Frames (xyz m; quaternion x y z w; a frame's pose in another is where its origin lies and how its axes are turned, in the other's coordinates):
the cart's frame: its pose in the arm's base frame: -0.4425 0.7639 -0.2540 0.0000 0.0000 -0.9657 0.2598
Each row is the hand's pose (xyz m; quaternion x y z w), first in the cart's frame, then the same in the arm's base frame.
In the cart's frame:
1: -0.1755 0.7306 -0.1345 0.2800 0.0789 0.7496 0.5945
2: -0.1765 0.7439 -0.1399 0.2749 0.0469 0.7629 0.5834
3: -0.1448 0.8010 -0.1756 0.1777 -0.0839 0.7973 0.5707
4: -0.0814 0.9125 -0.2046 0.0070 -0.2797 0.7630 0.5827
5: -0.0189 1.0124 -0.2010 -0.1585 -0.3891 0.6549 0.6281
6: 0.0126 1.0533 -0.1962 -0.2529 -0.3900 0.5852 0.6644
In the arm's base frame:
1: 0.0759 0.2200 -0.3885 0.1489 -0.2499 -0.3794 0.8783
2: 0.0834 0.2090 -0.3939 0.1167 -0.2533 -0.3651 0.8882
3: 0.0846 0.1437 -0.4296 -0.0349 -0.1934 -0.3440 0.9182
4: 0.0858 0.0154 -0.4586 -0.2683 -0.0794 -0.3645 0.8882
5: 0.0818 -0.1024 -0.4550 -0.4169 0.0520 -0.4364 0.7956
6: 0.0751 -0.1535 -0.4502 -0.4423 0.1429 -0.4896 0.7377

